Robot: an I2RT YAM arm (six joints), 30 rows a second.
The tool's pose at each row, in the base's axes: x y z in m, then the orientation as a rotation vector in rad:
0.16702, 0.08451, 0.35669, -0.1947, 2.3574, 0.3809
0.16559, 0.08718, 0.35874, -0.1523, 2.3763, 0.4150
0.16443, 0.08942, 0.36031, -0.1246, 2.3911, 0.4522
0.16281, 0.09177, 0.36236, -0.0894, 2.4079, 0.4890
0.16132, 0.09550, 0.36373, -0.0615, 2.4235, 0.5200
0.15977, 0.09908, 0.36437, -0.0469, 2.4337, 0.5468
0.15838, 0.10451, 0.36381, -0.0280, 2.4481, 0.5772
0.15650, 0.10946, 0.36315, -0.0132, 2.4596, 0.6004
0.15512, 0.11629, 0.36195, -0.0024, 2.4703, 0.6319
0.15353, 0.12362, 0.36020, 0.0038, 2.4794, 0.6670
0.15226, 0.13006, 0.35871, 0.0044, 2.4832, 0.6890
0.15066, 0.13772, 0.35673, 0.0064, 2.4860, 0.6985
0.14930, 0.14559, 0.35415, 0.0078, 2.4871, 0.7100
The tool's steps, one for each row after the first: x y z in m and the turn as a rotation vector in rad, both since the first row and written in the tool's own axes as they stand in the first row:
-0.00046, 0.00332, -0.00147, -0.0113, 0.0134, 0.0432
-0.00078, 0.00606, -0.00257, -0.0292, 0.0262, 0.0761
-0.00109, 0.00912, -0.00426, -0.0445, 0.0404, 0.1143
-0.00107, 0.01331, -0.00495, -0.0577, 0.0547, 0.1453
-0.00051, 0.01721, -0.00523, -0.0720, 0.0654, 0.1649
0.00072, 0.02256, -0.00396, -0.0872, 0.0803, 0.1890
0.00238, 0.02756, -0.00310, -0.0986, 0.0925, 0.2076
0.00400, 0.03409, -0.00094, -0.1169, 0.1055, 0.2257
0.00613, 0.04103, 0.00164, -0.1390, 0.1182, 0.2414
0.00788, 0.04711, 0.00395, -0.1538, 0.1249, 0.2487
0.01016, 0.05431, 0.00679, -0.1597, 0.1288, 0.2532
0.01268, 0.06152, 0.01026, -0.1672, 0.1314, 0.2577

